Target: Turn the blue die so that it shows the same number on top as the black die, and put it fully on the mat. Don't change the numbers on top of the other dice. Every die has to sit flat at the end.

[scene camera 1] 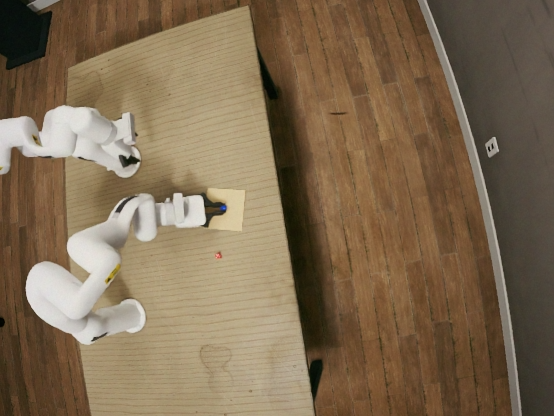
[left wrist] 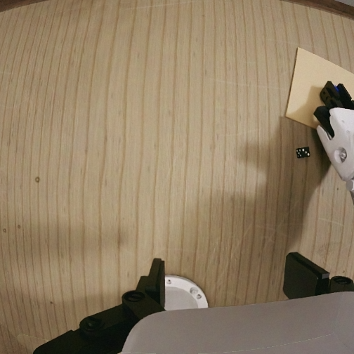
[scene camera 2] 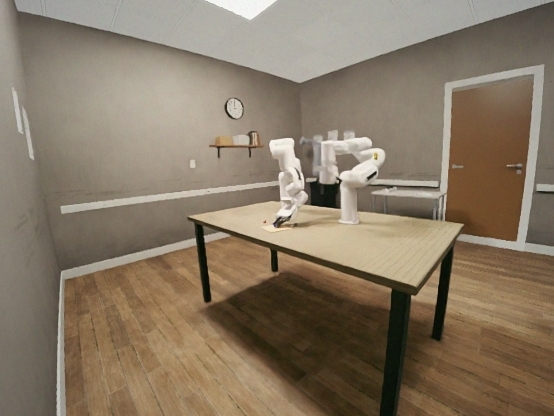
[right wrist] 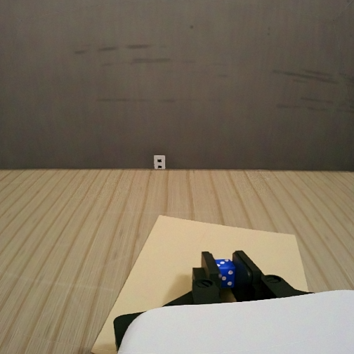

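Seen in the pictures: left gripper, fingertip midpoint: (scene camera 1: 135, 149) (scene camera 2: 328, 194); right gripper, fingertip midpoint: (scene camera 1: 224, 208) (scene camera 2: 275, 225); left arm's base at its link origin: (scene camera 2: 348, 222); right arm's base at its link origin: (scene camera 1: 131, 315).
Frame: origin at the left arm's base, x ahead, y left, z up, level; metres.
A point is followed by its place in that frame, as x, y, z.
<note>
The blue die (scene camera 1: 223, 208) @[0.369, -0.280, 0.026] (left wrist: 337, 88) (right wrist: 226, 273) is between the fingertips of my right gripper (scene camera 1: 223, 209) @[0.371, -0.279, 0.016] (scene camera 2: 278, 223) @[0.371, -0.279, 0.016] (right wrist: 220, 269). That gripper is shut on it and leans far over, low above the pale yellow mat (scene camera 1: 235, 220) @[0.396, -0.326, 0.004] (scene camera 2: 286, 229) @[0.350, -0.210, 0.000] (left wrist: 305, 75) (right wrist: 150, 280). Whether the die touches the mat is unclear. White dots show on two of its faces; its top number is unclear. The black die (left wrist: 303, 152) lies beside the mat; its top number is hard to read. The red die (scene camera 1: 218, 255) @[0.318, -0.431, 0.016] (scene camera 2: 264, 221) @[0.316, -0.430, 0.011] is off the mat. My left gripper (left wrist: 226, 276) is open and empty.
The wooden table (scene camera 1: 200, 300) @[0.215, -0.570, 0.000] (scene camera 2: 350, 250) @[0.443, 0.235, 0.000] carries both arms. The right arm reaches across to the mat and hides the black die in scene camera 1. A white round arm base (left wrist: 185, 295) shows below the left fingers. A wall socket (right wrist: 159, 162) is straight ahead.
</note>
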